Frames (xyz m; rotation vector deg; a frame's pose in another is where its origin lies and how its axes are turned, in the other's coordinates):
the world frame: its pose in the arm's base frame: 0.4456 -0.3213 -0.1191 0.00 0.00 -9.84
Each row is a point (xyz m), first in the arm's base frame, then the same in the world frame.
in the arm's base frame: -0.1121 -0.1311 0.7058
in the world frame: -0.5820 0.0921 0.8249
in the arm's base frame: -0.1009 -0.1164 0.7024
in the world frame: -0.5735 0.1085 0.8215
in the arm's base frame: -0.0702 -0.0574 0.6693
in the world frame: -0.5533 0.1719 0.7884
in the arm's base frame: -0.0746 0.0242 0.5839
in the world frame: -0.5716 0.2515 0.7030
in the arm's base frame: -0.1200 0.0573 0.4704
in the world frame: -0.6220 0.2764 0.5895
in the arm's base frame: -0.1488 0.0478 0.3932
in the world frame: -0.6487 0.2621 0.5123
